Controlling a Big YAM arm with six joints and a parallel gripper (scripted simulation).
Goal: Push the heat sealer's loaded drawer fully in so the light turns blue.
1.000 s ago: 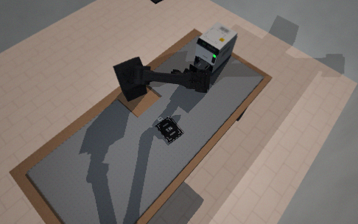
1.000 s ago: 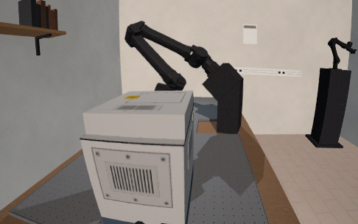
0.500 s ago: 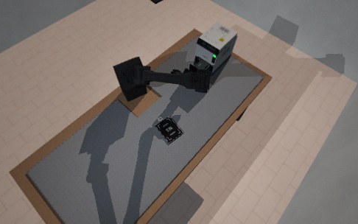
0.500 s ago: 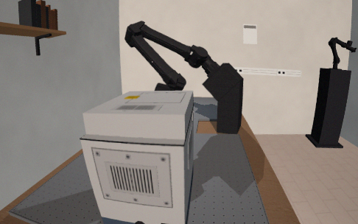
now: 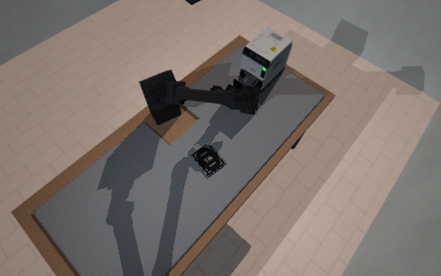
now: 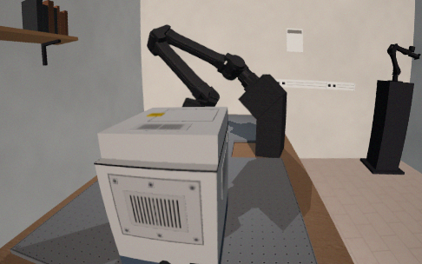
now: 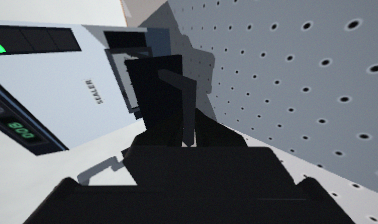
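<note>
My gripper is now 120 mm to the right of the black sealer drawer, 20 mm past it and 10 mm above it.
</note>
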